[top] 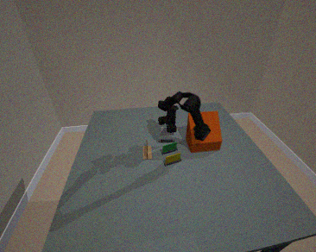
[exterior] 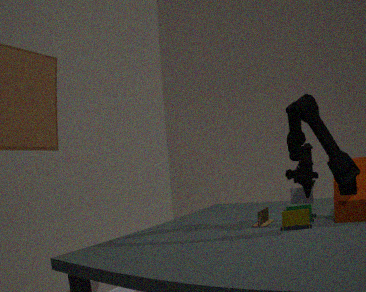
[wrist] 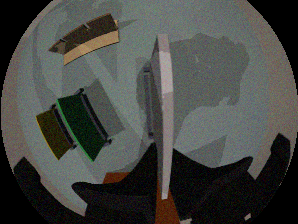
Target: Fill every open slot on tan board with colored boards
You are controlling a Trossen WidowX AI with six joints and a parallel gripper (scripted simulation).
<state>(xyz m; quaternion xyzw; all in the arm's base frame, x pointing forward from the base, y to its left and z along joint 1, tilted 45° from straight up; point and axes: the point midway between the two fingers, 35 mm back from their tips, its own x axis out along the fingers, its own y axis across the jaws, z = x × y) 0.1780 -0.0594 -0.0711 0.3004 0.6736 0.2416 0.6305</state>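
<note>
Now: gripper tip 17 cm short of the tan board, 10 cm to the right of it and 6 cm above it. Also, from my gripper tip: yellow board: 1 cm ahead, 21 cm to the left, 6 cm below; green board: 2 cm ahead, 11 cm to the left, 6 cm below; grey board: 3 cm ahead.
</note>
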